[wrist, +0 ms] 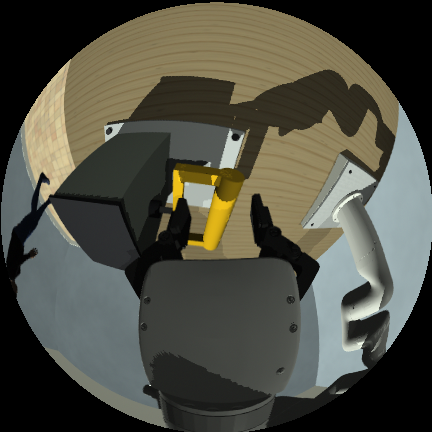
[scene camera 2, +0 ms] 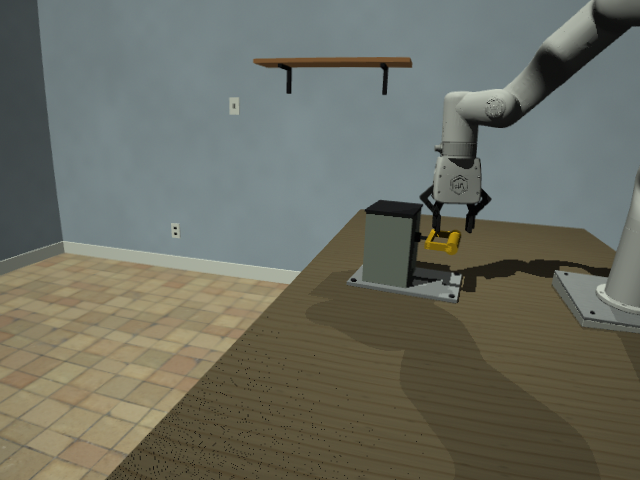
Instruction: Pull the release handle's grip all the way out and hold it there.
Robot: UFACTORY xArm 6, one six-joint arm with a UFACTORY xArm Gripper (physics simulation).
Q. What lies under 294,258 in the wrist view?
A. My gripper.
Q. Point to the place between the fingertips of my gripper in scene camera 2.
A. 452,231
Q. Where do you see a grey base plate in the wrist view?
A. At 191,142
